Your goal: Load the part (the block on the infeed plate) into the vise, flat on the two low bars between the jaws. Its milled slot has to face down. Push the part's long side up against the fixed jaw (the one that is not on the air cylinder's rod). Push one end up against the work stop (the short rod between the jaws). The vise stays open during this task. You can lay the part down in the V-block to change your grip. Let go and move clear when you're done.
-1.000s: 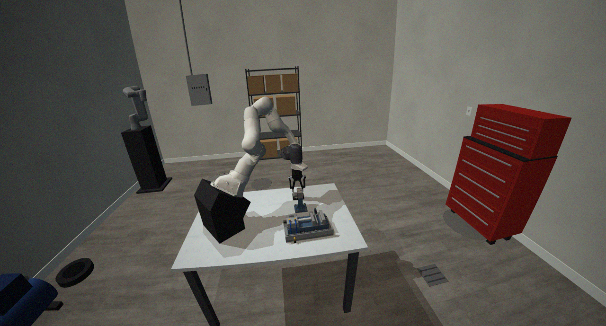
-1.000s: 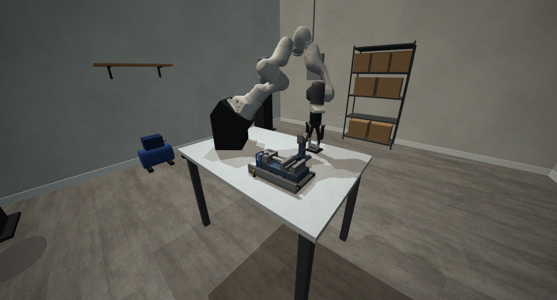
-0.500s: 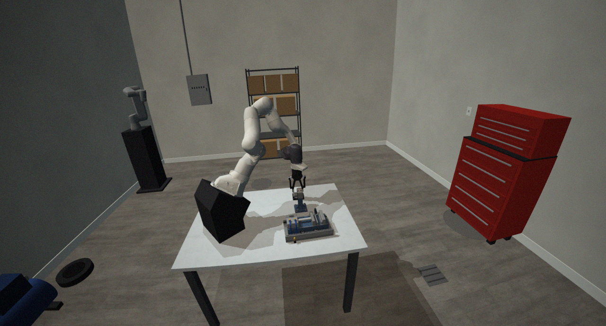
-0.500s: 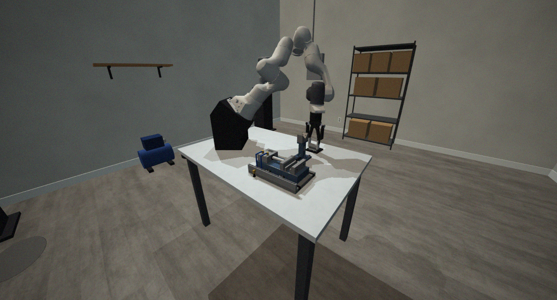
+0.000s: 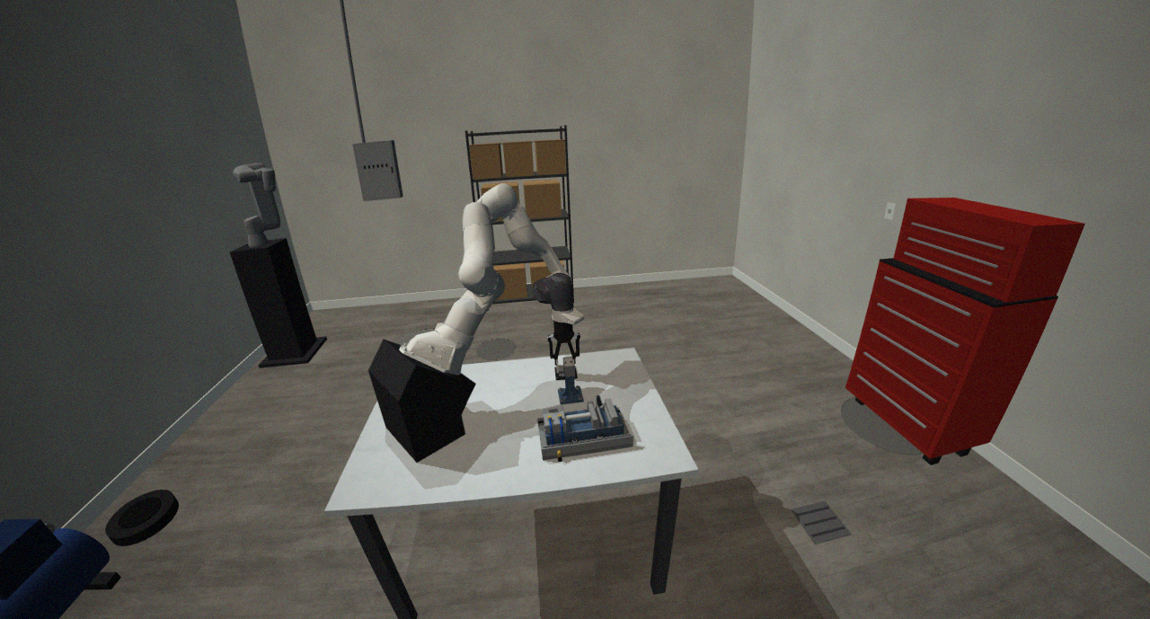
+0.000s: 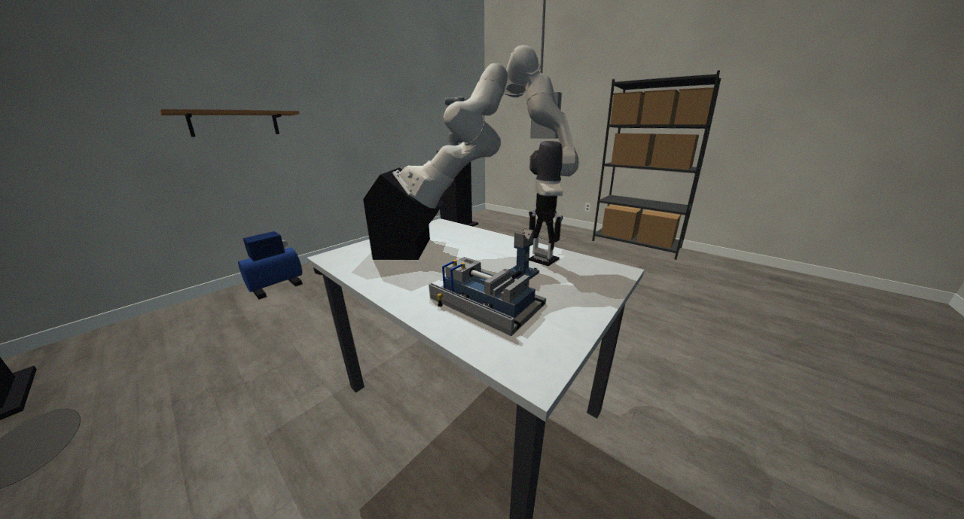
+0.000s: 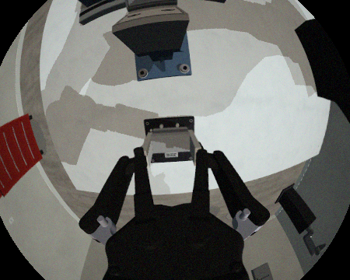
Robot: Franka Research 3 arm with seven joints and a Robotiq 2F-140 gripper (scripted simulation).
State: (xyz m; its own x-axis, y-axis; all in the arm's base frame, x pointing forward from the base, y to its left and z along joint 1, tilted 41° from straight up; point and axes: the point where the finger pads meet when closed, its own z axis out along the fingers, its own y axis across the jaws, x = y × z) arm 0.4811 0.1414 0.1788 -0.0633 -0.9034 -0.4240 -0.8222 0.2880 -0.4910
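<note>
Now: the black infeed plate 1 cm to the left of my hand and 5 cm below it. Round my hand: part: 1 cm to the right, 3 cm below.
</note>
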